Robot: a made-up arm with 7 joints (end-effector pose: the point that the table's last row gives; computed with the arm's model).
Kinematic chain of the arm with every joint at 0, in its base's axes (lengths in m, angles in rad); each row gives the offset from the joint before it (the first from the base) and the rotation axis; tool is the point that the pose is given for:
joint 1: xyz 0 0 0.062 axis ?
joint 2: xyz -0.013 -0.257 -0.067 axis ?
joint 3: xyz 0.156 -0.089 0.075 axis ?
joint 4: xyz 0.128 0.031 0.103 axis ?
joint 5: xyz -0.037 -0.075 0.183 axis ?
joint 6: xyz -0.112 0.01 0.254 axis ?
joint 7: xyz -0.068 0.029 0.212 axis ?
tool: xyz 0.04 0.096 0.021
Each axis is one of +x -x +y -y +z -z.
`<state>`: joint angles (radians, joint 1 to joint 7).
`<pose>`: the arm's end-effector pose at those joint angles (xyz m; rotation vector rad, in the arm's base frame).
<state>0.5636 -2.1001 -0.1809 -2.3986 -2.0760 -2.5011 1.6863</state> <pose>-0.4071 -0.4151 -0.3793 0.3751 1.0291 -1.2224</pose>
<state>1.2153 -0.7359 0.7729 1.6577 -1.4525 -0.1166 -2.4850</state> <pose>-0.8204 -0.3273 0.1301 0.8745 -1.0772 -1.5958</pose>
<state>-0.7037 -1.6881 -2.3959 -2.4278 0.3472 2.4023 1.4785</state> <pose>0.1739 -0.5224 0.0656 -2.1060 1.3509 1.2198</pose>
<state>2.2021 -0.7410 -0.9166 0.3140 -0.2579 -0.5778 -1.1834</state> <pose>-0.3548 -0.2538 0.5814 0.6773 -0.2165 2.4029</pose>
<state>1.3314 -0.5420 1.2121 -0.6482 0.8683 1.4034 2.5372</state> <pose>0.2613 -0.6812 0.3381 2.4335 -0.0268 0.6609</pose>
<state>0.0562 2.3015 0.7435 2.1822 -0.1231 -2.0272 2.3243</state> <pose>-0.1149 -0.2992 0.3309 -0.4773 0.4120 1.7367</pose>
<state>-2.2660 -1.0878 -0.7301 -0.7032 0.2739 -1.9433 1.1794</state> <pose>-0.1587 0.6325 -0.0233 1.1194 0.8060 -2.7492</pose>
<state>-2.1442 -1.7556 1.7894 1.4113 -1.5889 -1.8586 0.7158</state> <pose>0.3969 0.1871 -0.5435 2.6624 -0.0333 -0.4298</pose>
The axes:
joint 1: -z
joint 2: -y
joint 3: +z
joint 4: -y
joint 5: -z
joint 6: +y
joint 7: +z

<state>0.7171 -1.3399 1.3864 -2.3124 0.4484 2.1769 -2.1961</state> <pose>-0.0055 -0.0324 -0.3513 1.9958 0.8765 -1.6648</pose>
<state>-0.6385 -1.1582 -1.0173 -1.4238 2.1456 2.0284 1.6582</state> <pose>0.8928 -0.5478 -0.1313 -0.0189 -0.0453 -2.0137</pose>
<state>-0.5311 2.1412 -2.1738 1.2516 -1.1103 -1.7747 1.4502</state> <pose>-0.0077 -0.0549 0.0104 -1.9652 -0.9865 -1.2405</pose>
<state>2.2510 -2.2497 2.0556 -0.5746 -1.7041 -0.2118 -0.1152</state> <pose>-0.2413 -0.4420 -0.6651 0.8988 -2.2334 1.3988</pose>
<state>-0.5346 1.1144 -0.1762 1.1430 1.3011 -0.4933 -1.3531</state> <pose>-0.3712 -0.3524 -0.1118 -2.6302 0.2576 1.3546</pose>
